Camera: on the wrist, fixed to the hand. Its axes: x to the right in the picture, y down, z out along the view.
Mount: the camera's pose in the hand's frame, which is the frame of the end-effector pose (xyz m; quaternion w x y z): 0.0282 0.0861 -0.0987 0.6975 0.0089 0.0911 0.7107
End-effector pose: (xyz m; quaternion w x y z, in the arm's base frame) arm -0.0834 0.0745 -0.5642 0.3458 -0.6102 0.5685 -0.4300
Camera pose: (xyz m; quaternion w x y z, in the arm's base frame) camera -0.2086 0.0433 -0.6003 0.5004 0.0207 0.8579 -0.1148
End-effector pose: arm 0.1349 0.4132 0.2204 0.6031 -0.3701 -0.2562 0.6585
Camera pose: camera 0.1615 0.4180 0.0892 0.0207 0.4949 -0.1451 -0.8565
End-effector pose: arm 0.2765 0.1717 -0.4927 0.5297 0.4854 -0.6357 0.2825
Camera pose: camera 0.2379 0.2807 -0.4251 0.2223 -0.1342 -0.7376 0.6233
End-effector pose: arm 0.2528 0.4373 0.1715 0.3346 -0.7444 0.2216 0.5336
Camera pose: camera 0.2668 0.3072 0.1428 0.1594 0.4074 -0.7189 -0.5402
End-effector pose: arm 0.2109 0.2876 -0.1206 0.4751 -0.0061 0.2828 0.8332
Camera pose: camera 0.1014 0.2293 -0.1713 0.2865 -0.1251 -0.2523 -0.9158
